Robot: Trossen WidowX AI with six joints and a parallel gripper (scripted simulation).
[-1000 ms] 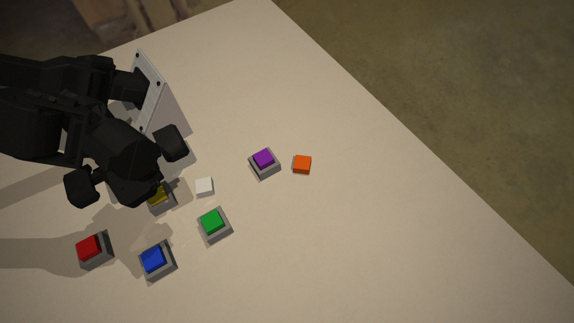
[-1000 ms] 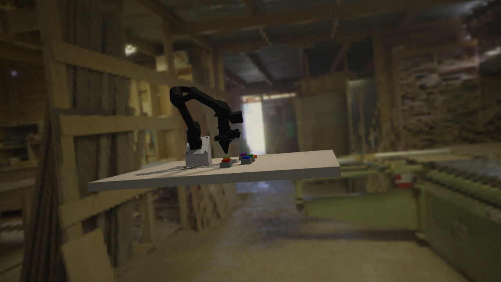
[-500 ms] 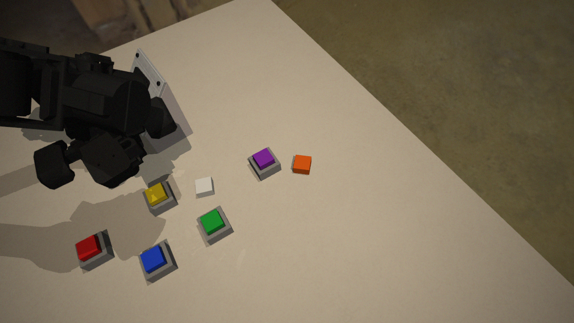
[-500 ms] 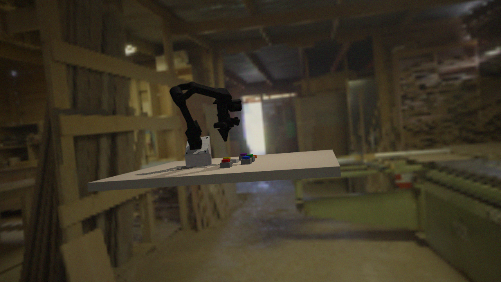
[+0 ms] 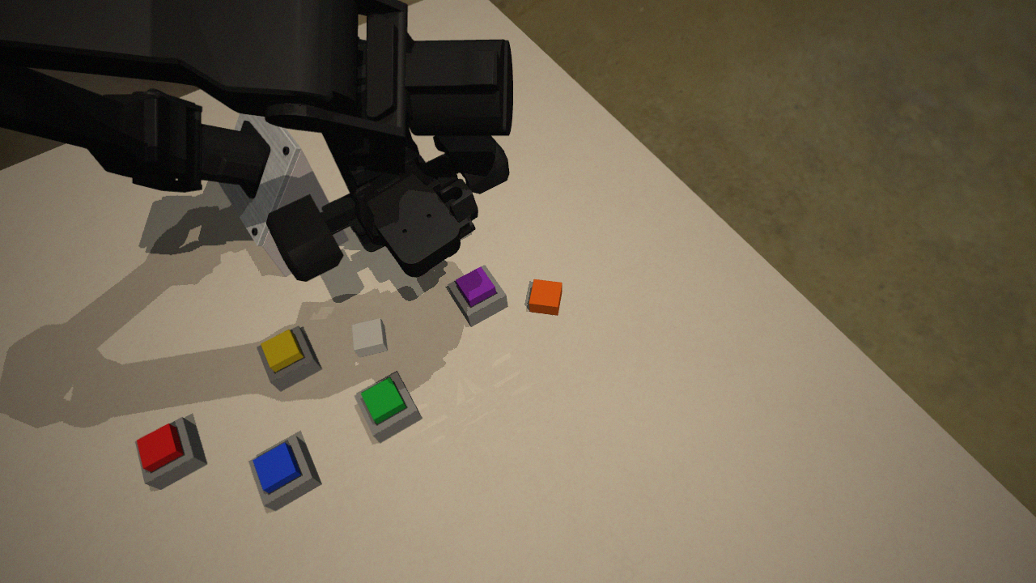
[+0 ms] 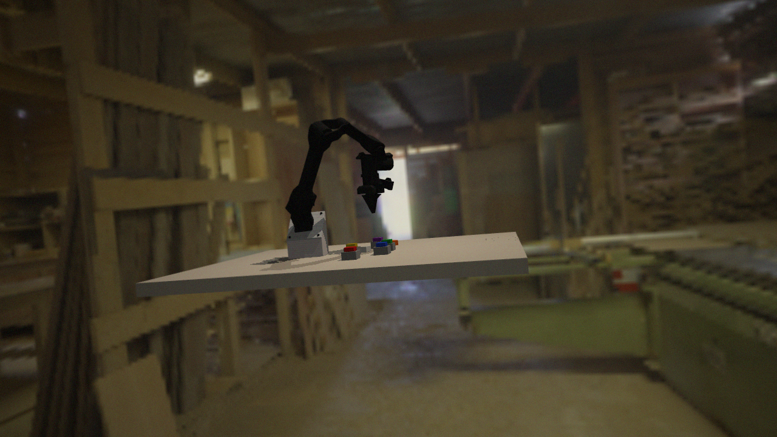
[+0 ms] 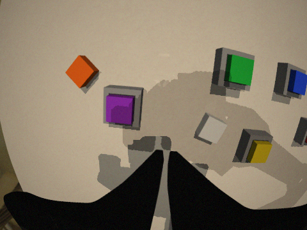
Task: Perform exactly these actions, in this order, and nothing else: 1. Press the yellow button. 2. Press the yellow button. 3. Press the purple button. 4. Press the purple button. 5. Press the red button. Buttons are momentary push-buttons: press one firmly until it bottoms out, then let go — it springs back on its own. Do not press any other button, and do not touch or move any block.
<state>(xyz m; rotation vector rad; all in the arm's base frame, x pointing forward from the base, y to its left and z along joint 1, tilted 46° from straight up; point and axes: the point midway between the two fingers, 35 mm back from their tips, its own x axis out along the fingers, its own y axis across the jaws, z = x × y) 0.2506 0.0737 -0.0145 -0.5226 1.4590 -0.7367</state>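
Now: the purple button 10 cm below my gripper tip and 5 cm to the left of it. Round my gripper tip: green button 10 cm to the right, 10 cm below, 5 cm ahead; orange block 12 cm below, 11 cm to the left, 5 cm ahead; white block 12 cm below, 7 cm to the right, 3 cm behind.
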